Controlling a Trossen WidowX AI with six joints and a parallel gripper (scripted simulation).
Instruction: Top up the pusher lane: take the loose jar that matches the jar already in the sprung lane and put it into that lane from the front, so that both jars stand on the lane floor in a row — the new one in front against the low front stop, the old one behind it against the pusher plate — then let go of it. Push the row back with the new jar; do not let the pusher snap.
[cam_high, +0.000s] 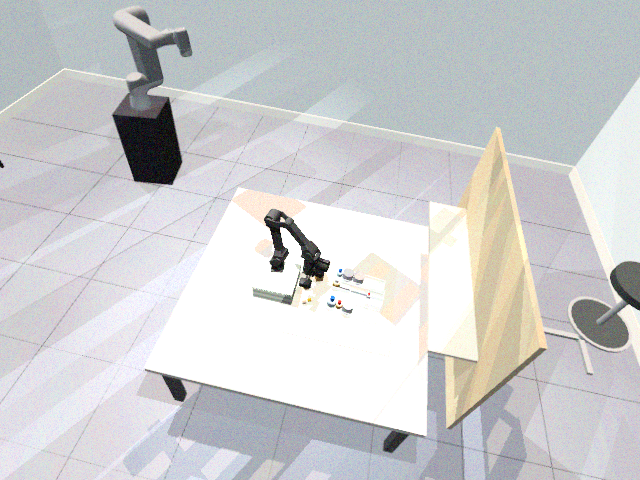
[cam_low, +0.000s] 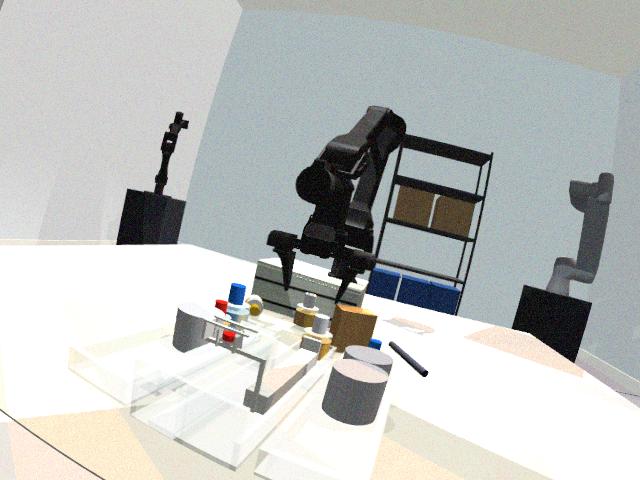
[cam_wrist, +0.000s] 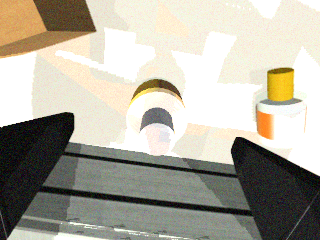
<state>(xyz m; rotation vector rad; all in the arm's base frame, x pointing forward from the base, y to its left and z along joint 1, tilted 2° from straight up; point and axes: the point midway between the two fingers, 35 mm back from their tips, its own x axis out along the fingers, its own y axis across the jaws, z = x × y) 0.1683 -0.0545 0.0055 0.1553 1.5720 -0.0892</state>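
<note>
My gripper tip is 6 cm short of the tan box, 8 cm to the right of it and 3 cm above it. Round my gripper tip: black rod: 5 cm ahead, 18 cm to the left, 5 cm below.
</note>
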